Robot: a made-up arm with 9 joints. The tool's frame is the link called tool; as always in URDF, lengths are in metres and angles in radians. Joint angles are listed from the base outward. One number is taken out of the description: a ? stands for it. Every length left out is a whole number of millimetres.
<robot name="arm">
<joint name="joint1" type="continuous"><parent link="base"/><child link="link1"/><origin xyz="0.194 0.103 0.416" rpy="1.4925 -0.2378 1.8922"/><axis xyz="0 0 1"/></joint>
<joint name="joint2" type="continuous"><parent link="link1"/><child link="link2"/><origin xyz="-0.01 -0.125 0" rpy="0.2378 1.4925 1.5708"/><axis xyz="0 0 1"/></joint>
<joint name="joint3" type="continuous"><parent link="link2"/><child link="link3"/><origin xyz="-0.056 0.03 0" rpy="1.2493 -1.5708 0"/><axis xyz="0 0 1"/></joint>
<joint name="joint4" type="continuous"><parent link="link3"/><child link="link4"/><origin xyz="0.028 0.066 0" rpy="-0.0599 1.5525 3.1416"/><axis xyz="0 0 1"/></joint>
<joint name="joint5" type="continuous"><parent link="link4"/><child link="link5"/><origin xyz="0.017 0.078 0" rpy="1.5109 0 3.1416"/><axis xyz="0 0 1"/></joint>
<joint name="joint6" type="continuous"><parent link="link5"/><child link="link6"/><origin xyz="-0.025 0.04 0" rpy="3.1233 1.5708 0"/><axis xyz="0 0 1"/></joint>
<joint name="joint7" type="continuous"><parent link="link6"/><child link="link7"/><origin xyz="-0.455 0.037 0" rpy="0 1.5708 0"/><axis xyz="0 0 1"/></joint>
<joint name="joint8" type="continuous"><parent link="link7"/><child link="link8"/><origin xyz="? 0.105 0" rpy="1.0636 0.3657 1.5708"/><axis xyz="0 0 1"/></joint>
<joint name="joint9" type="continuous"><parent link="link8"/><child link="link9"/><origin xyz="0.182 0.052 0" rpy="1.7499 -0.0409 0.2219"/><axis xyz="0 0 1"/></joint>
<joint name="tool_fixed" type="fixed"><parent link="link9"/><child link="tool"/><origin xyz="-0.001 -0.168 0" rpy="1.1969 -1.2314 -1.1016"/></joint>
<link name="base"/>
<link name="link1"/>
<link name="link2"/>
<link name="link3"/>
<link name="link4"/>
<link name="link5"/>
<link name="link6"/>
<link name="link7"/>
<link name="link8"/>
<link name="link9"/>
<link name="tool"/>
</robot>
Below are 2 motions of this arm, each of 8 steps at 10 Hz.
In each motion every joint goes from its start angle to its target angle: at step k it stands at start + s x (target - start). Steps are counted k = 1, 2, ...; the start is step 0. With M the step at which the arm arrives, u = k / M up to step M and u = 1 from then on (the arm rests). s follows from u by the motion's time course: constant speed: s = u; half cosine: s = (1 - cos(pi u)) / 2; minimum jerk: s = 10 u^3 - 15 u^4 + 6 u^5.
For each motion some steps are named. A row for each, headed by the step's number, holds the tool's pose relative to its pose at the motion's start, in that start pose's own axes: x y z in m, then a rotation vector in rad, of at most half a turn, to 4 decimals.
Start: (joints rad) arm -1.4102 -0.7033 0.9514 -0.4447 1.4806 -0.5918 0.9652 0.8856 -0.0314
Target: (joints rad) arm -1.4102 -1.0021 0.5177 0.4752 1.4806 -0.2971 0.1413 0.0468 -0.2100
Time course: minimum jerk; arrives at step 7
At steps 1, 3, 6, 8:
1: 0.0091 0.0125 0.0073 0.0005 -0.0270 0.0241
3: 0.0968 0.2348 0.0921 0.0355 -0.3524 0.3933
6: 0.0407 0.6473 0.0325 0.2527 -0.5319 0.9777
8: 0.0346 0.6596 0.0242 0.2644 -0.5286 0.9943

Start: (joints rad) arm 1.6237 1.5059 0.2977 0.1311 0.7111 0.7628 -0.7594 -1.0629 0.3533
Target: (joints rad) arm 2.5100 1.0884 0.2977 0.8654 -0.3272 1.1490 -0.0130 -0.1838 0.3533
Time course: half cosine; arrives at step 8
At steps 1, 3, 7, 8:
1: -0.0284 0.0109 -0.0377 0.0126 0.1037 0.0017
3: -0.2564 0.1380 -0.2402 0.0969 0.8189 0.1465
7: -0.8334 0.6037 -0.1933 0.2975 1.9181 1.3538
8: -0.8622 0.6304 -0.1655 0.3170 1.9342 1.4480

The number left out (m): -0.097
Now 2 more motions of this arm.
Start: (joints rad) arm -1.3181 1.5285 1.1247 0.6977 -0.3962 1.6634 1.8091 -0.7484 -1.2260
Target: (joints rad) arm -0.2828 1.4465 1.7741 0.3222 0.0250 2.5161 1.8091 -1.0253 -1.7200
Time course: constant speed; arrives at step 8
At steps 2, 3, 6, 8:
2: -0.0205 -0.1203 -0.0111 -0.3487 -0.0986 -0.0089
3: -0.0269 -0.1858 -0.0087 -0.5340 -0.1597 -0.0167
6: -0.0318 -0.3923 0.0443 -1.1267 -0.3900 -0.0574
8: -0.0280 -0.5232 0.1269 -1.5447 -0.5840 -0.1004

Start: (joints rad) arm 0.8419 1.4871 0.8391 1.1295 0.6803 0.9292 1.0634 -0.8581 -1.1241
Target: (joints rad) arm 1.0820 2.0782 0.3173 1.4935 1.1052 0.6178 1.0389 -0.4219 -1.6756
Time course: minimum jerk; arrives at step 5
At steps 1, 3, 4, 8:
1: 0.0060 0.0036 0.0079 -0.0356 -0.0047 -0.0111
3: 0.0879 0.0662 0.1050 -0.3852 -0.1303 -0.0524
4: 0.1186 0.0981 0.1462 -0.5344 -0.2242 -0.0306
8: 0.1243 0.1054 0.1547 -0.5695 -0.2480 -0.0230

